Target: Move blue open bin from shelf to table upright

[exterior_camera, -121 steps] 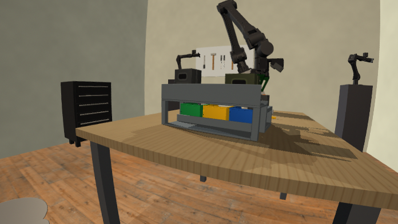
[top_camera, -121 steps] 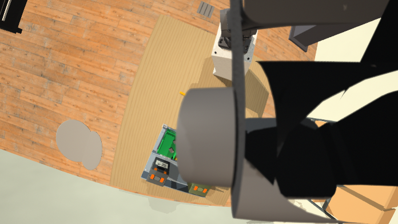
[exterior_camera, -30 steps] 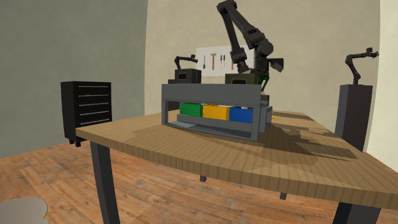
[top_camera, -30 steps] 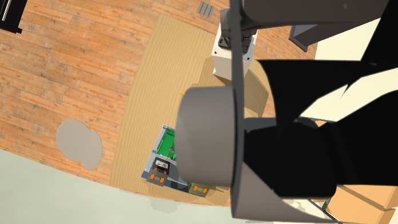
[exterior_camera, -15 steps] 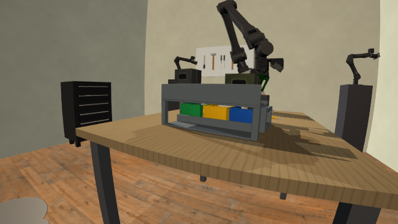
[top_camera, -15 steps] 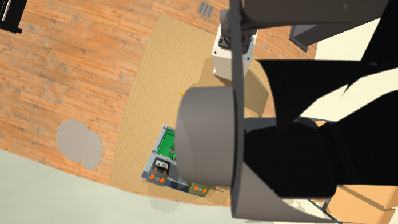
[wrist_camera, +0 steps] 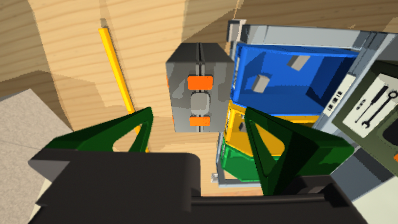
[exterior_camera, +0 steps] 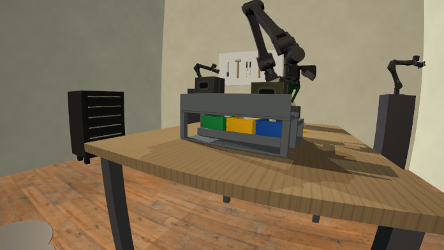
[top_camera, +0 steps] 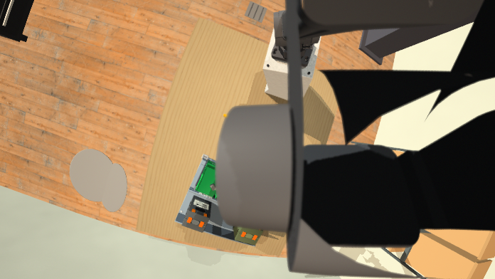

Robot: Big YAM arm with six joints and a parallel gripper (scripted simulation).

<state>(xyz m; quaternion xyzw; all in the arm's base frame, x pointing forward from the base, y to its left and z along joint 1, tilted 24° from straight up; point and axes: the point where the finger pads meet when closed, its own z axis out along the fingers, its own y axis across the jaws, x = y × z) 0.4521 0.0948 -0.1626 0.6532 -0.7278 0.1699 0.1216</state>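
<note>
My gripper is now 9 cm above the grey case. Also, from my hand: yellow rod: 17 cm behind, 15 cm below, 10 cm to the right; yellow bin: 14 cm ahead, 13 cm to the right, 11 cm below; blue open bin: 15 cm ahead, 11 cm below, 2 cm to the right.
</note>
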